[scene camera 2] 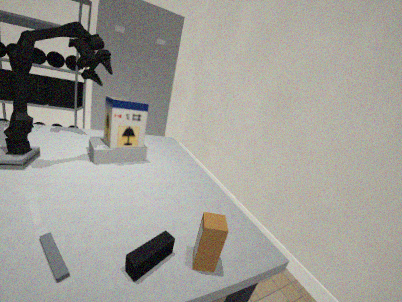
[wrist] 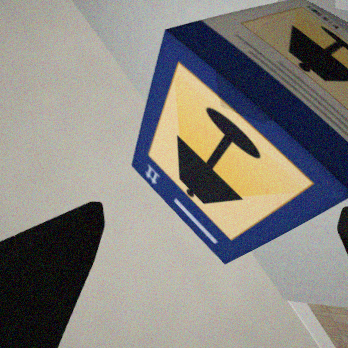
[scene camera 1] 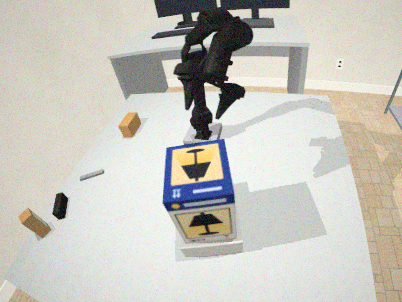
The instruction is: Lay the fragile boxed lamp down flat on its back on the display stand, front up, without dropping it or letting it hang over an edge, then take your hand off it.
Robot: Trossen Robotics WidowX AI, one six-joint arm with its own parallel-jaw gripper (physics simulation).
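Where they show: gripper, fingertip midpoint: (scene camera 2: pixel 106 80) (wrist: pixel 222 216) (scene camera 1: pixel 202 114); arm's base, origin of the base link: (scene camera 2: pixel 19 151) (scene camera 1: pixel 203 134).
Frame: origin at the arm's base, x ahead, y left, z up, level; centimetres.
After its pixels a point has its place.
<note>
The boxed lamp (scene camera 1: pixel 200 197) @(x 46.8, y 20.8, z 26.6 cm) (scene camera 2: pixel 126 125) @(x 41.1, y 9.2, z 15.0 cm) (wrist: pixel 225 150) @(x 35.5, y 15.6, z 26.7 cm) is a white box with a blue top and lamp pictures. It stands upright on the low grey display stand (scene camera 1: pixel 215 249) @(x 48.7, y 22.0, z 0.9 cm) (scene camera 2: pixel 120 156) @(x 39.6, y 7.1, z -0.7 cm). The blue end with its large lamp picture faces up. My gripper (scene camera 1: pixel 203 113) @(x 29.3, y 16.0, z 34.4 cm) (scene camera 2: pixel 106 79) @(x 29.3, y 16.0, z 34.4 cm) (wrist: pixel 222 216) @(x 29.3, y 16.0, z 34.4 cm) is open and empty. In scene camera 2 it hangs above the box top, toward the arm's side, clear of the box. In the wrist view the blue top shows between the widely parted fingertips, farther off than they are. The box's underside is hidden.
Orange blocks (scene camera 1: pixel 130 125) (scene camera 2: pixel 211 242), a black block (scene camera 1: pixel 60 205) @(x 54.3, y -46.1, z 0.6 cm) (scene camera 2: pixel 150 254) @(x 53.5, y -50.6, z 1.1 cm) and a grey bar (scene camera 1: pixel 92 175) @(x 33.5, y -45.0, z -3.0 cm) (scene camera 2: pixel 54 256) @(x 34.0, y -47.0, z -2.7 cm) are on the table (scene camera 1: pixel 135 215) @(x 44.2, y -12.2, z -3.9 cm) (scene camera 2: pixel 100 200) @(x 38.1, y -25.3, z -3.9 cm), away from the stand. A desk (scene camera 1: pixel 287 37) with monitors stands behind the arm.
</note>
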